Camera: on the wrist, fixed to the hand. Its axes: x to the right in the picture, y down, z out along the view.
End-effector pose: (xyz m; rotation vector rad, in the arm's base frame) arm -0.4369 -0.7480 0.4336 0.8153 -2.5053 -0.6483
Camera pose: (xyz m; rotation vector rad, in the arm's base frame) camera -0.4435 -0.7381 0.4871 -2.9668 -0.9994 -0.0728
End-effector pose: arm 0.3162 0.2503 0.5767 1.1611 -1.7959 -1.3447
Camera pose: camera 0.3311 0.2282 0.6247 -2.1371 -1.1316 0.1271
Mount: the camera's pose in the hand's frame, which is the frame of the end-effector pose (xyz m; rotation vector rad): 0.0118 0.0392 -0.0365 -0.4643 -0.9057 2.9377
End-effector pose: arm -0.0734 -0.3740 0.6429 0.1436 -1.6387 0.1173
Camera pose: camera -0.0448 -0.3296 0.6577 2.1181 0.7599 -1.4076
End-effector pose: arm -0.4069 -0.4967 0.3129 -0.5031 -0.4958 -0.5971
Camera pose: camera -0.3631 -0.4942 0.2799 -1.2638 0.0218 2.4738
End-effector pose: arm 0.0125 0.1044 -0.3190 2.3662 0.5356 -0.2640
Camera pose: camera 0.0421 0.1057 -0.2728 0.3420 -2.5031 0.2349
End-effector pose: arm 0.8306 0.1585 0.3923 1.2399 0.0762 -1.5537
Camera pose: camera 0.8853 0.1570 0.3880 -0.5166 -1.2273 0.7898
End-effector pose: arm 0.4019 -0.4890 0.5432 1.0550 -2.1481 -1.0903
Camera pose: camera 0.4050 -0.4998 0.5969 -2.4870 -1.0933 0.0043
